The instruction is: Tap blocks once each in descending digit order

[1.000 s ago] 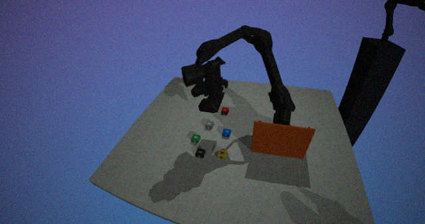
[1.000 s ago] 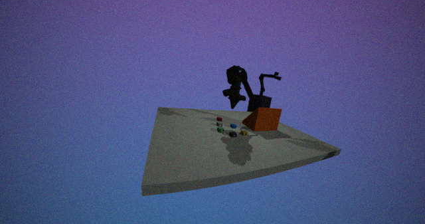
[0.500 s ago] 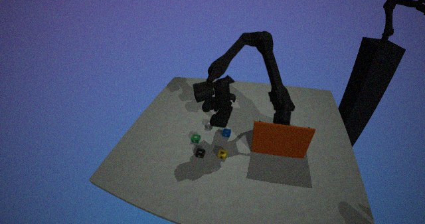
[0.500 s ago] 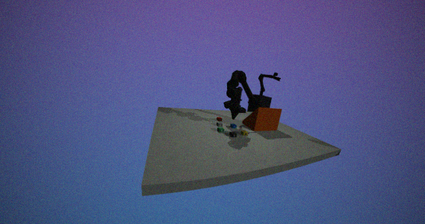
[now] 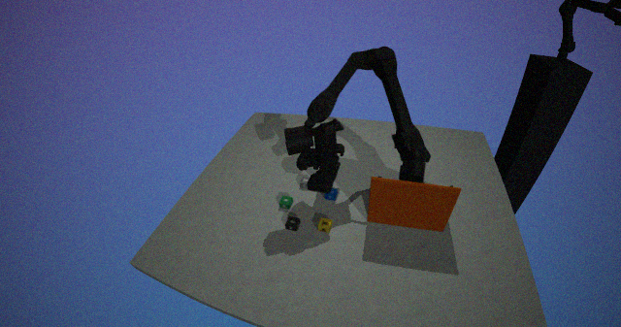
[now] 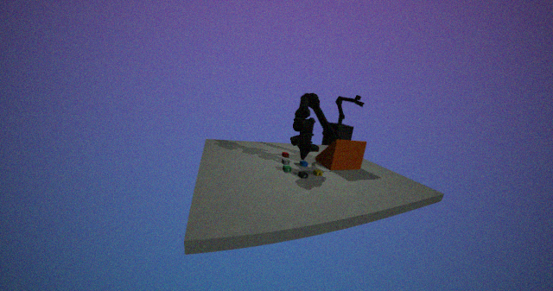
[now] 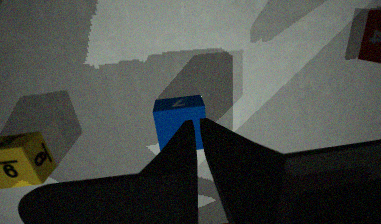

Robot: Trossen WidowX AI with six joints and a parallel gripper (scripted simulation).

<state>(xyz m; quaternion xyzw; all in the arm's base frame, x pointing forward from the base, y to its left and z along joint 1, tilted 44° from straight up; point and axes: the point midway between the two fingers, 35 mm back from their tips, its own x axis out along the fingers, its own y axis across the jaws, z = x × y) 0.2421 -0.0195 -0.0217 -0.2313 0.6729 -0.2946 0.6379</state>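
The blue block is 20 mm below my gripper tip, 10 mm to the left of it and 10 mm behind it. From my gripper tip the other things lie so: grey block 80 mm ahead, 30 mm to the right, 20 mm below; yellow block 130 mm to the left, 20 mm below, 10 mm behind; green block 120 mm ahead, 60 mm to the left, 20 mm below.
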